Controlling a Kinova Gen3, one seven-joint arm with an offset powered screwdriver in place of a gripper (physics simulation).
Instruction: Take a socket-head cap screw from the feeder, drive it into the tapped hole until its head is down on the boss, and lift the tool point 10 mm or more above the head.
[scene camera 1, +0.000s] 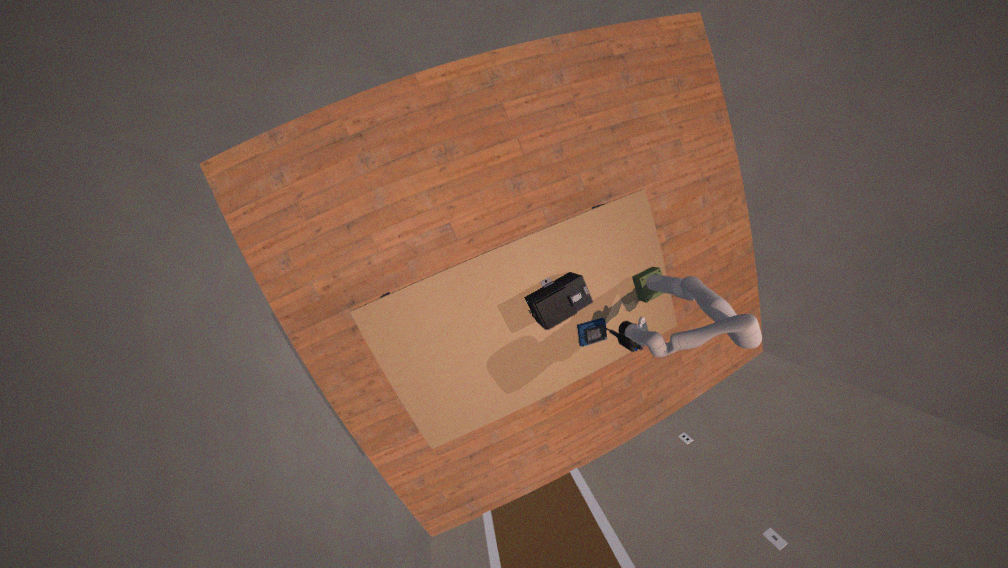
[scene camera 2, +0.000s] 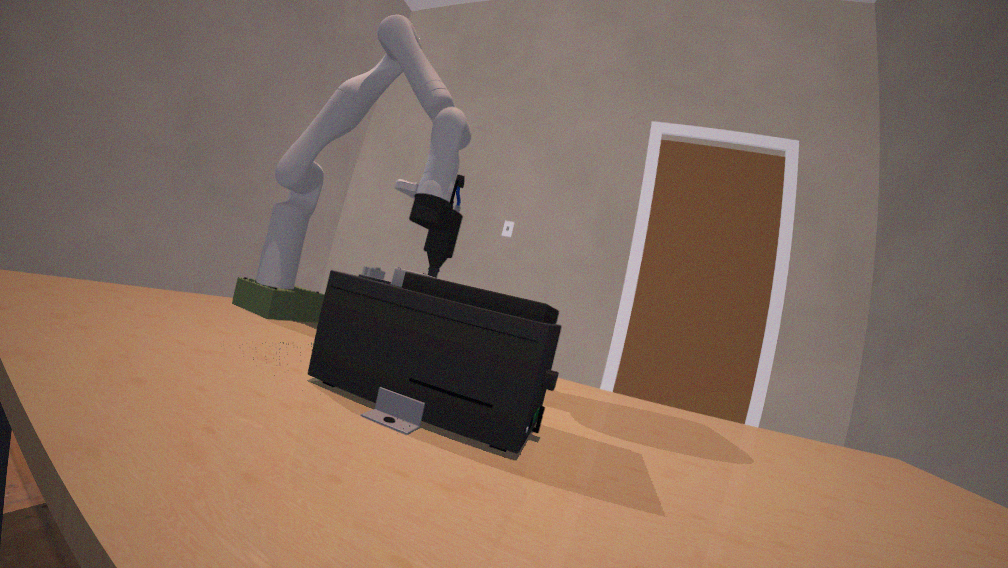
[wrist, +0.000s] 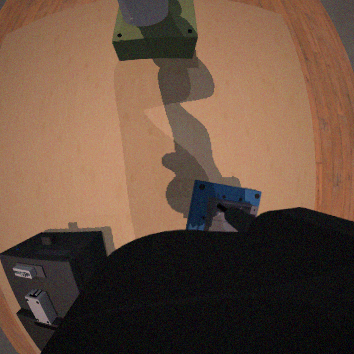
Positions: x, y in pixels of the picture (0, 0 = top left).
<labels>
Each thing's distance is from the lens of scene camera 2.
black feeder cover (scene camera 2: 516, 306): 0.37 m
</labels>
